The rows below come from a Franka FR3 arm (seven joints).
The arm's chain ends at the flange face. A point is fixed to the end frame.
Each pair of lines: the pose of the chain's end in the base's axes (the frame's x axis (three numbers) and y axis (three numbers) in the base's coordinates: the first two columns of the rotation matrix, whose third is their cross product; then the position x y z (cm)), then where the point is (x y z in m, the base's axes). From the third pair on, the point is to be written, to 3 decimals.
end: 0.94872 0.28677 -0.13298 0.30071 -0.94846 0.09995 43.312 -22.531 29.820
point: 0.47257 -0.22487 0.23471
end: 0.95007 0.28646 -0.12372 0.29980 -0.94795 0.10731 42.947 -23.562 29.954
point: 0.46962 -0.23544 0.23649
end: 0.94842 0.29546 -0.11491 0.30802 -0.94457 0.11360 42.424 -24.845 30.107
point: 0.465 -0.248 0.238
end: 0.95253 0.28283 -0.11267 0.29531 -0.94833 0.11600 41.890 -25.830 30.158
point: 0.460 -0.259 0.239
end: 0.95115 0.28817 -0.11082 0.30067 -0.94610 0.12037 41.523 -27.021 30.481
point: 0.456 -0.270 0.242
